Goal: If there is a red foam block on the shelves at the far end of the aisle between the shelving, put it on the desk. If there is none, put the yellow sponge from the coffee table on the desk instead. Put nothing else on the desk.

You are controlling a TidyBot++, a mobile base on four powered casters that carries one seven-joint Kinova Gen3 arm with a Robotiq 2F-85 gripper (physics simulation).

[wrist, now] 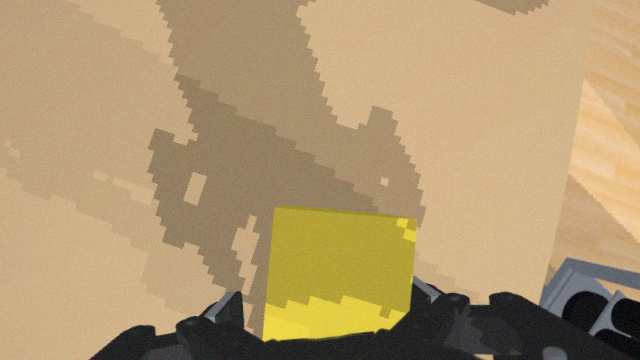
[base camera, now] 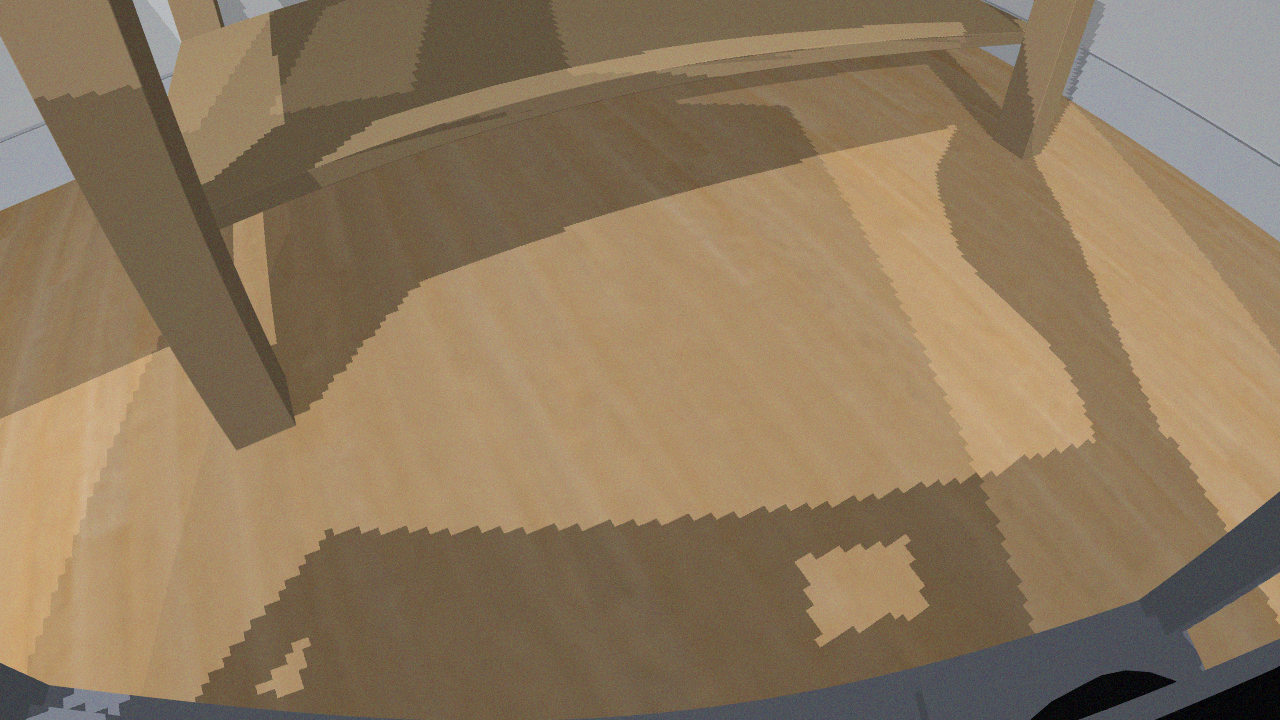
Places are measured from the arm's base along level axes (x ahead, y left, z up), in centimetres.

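Pixels of known places: gripper, between the fingertips: [wrist: 322, 302].
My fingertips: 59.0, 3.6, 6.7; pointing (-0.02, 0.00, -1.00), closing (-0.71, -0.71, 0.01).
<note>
Ahead of a thing's pixels: the offset from my fingertips to its middle, as dx, dy, dz. "spot": to the spot under its first point. Level surfaces: height alone.
In the wrist view a yellow sponge @[-0.4, -0.2, +0.9] [wrist: 342, 257] lies flat on the tan top of the coffee table @[dz -1.4] [wrist: 467, 116]. My gripper [wrist: 322, 302] is open and low over the table. Its two black fingers stand one on each side of the sponge's near end, so the sponge sits between them. The arm's dark shadow falls across the table top and over most of the sponge. No red foam block, shelves or desk are in view.
The base camera looks under the coffee table: a thick wooden leg @[-20.8, +19.3, -26.4] [base camera: 172, 258] stands close at the left and another leg @[spot: +10.7, -57.1, -34.0] [base camera: 1052, 70] at the far right, with a crossbar [base camera: 637, 70] between them. The wooden floor @[dz -46.4] [base camera: 637, 376] lies below. My base's grey rim [base camera: 993, 683] shows at the bottom.
</note>
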